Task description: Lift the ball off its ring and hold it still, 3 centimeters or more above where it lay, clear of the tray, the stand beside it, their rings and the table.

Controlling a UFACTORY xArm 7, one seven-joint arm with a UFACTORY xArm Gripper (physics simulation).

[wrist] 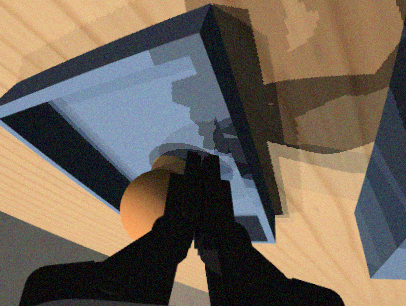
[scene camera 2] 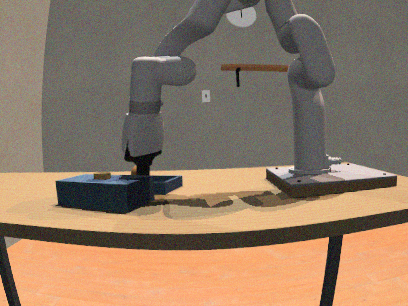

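Pixels of known places: gripper, fingertip midpoint: (wrist: 198, 172); arm's base at its link origin: (scene camera 2: 310, 171).
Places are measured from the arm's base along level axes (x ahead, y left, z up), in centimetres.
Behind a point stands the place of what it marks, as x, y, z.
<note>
The orange ball (scene camera 2: 134, 170) @(45.5, 9.2, 2.2) (wrist: 142, 205) @(42.4, 7.7, 1.9) is partly hidden behind the fingers in both views. In the wrist view it overlaps its tan ring (wrist: 169, 163) @(43.5, 7.8, -1.9), which shows just past it within the blue tray (scene camera 2: 169, 186) @(35.5, 11.3, -1.4) (wrist: 100, 111) @(38.4, 5.5, -2.6). My gripper (scene camera 2: 143, 173) @(42.5, 10.9, 0.0) (wrist: 198, 172) @(42.5, 10.9, 0.0) is shut and empty, fingertips together, pointing down at the tray. The ball is to the left of the fingers in the wrist view, not between them; whether they touch it I cannot tell. The blue stand (scene camera 2: 92, 195) @(45.3, 33.5, -0.1) (wrist: 382, 200) @(47.6, 20.3, -0.2) is beside the tray, with a tan ring (scene camera 2: 102, 175) @(45.0, 28.5, 3.4) on top in the scene view.
The wooden table (scene camera 2: 240, 215) @(16.5, 33.6, -2.9) (wrist: 320, 185) @(49.9, 17.2, -2.9) bears the tray and stand. The arm's base plate (scene camera 2: 350, 176) @(-9.5, 12.1, -0.1) is at the table's right in the scene view. The tray's raised walls surround the area near the fingertips.
</note>
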